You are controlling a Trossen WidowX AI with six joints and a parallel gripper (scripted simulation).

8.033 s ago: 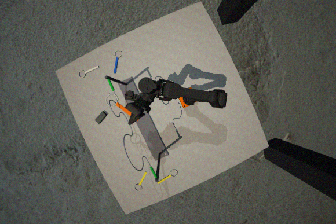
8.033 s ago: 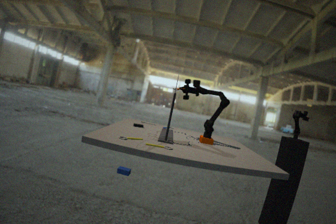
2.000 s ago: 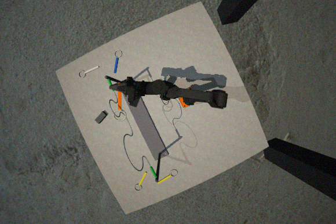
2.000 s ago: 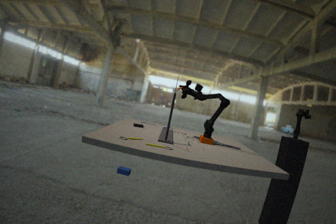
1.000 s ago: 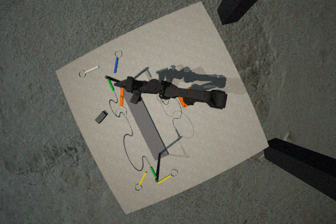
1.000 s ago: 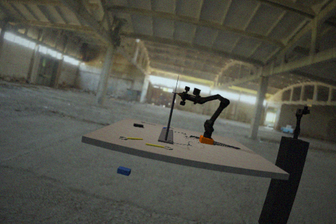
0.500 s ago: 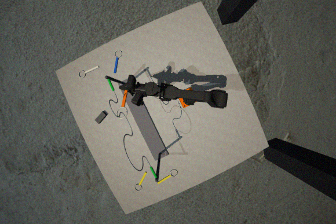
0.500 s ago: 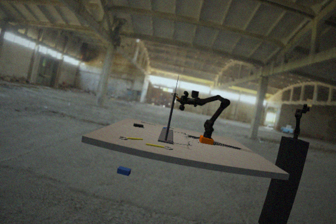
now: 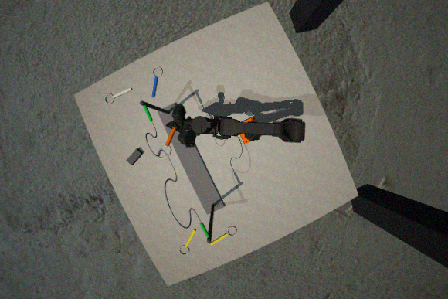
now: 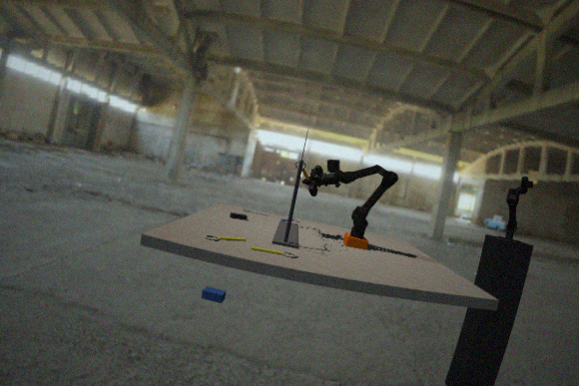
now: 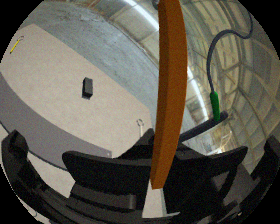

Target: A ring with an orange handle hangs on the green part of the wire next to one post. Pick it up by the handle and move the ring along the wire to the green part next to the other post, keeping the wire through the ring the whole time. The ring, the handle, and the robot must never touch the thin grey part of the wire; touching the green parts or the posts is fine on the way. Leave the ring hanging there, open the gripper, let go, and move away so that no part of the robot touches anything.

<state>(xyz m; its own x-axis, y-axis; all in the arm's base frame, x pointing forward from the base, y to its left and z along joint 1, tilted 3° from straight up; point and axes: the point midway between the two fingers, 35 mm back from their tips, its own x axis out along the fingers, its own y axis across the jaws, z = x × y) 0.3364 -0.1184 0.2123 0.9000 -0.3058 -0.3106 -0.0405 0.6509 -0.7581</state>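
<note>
The orange-handled ring lies 7 cm to the left of my gripper tip, 6 cm above it and 1 cm behind it. Round my gripper tip: white-handled ring: 32 cm ahead, 28 cm to the right, 27 cm below; blue-handled ring: 30 cm to the right, 27 cm below, 6 cm ahead; dark block: 30 cm ahead, 26 cm below, 9 cm to the left.
</note>
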